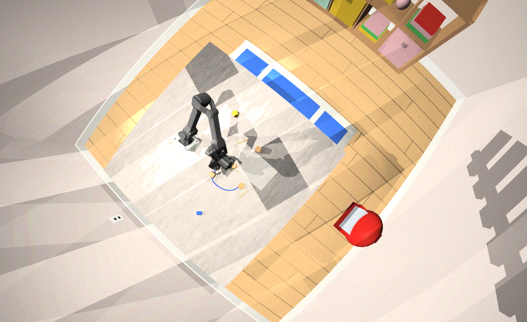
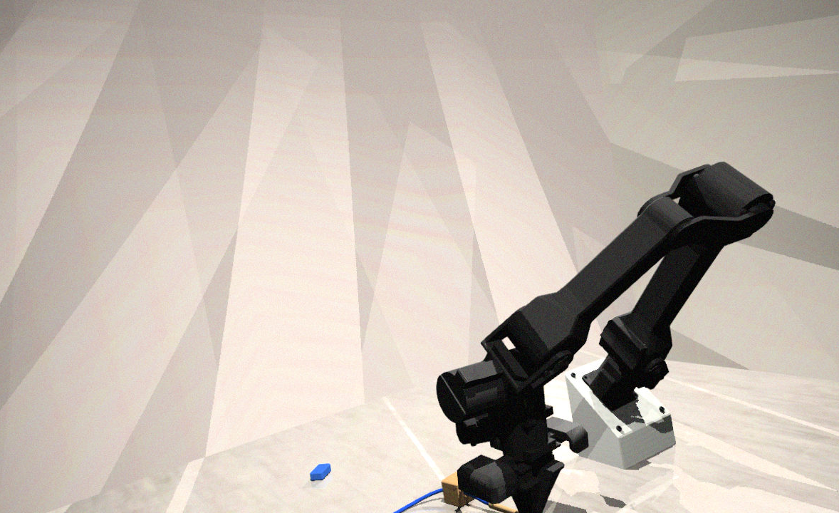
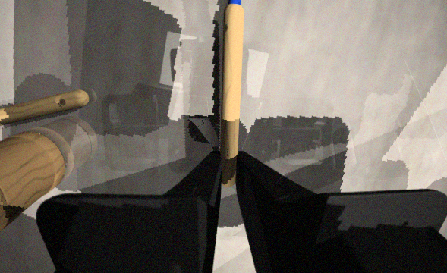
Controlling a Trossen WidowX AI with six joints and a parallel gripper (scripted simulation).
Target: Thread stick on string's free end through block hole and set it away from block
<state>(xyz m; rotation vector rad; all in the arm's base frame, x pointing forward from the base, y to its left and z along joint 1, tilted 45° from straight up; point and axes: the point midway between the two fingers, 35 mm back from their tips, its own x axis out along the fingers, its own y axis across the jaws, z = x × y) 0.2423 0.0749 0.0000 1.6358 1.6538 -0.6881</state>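
Now: gripper tip 100 mm short of the wooden cylinder, 20 mm below it and 10 mm to the right of it. Round my gripper tip: yellow cube (290 mm to the left, 120 mm behind, 20 mm above); then round button (210 mm ahead, 60 mm to the right, 10 mm above); then blue piece (400 mm to the right, 100 mm ahead, 10 mm above).
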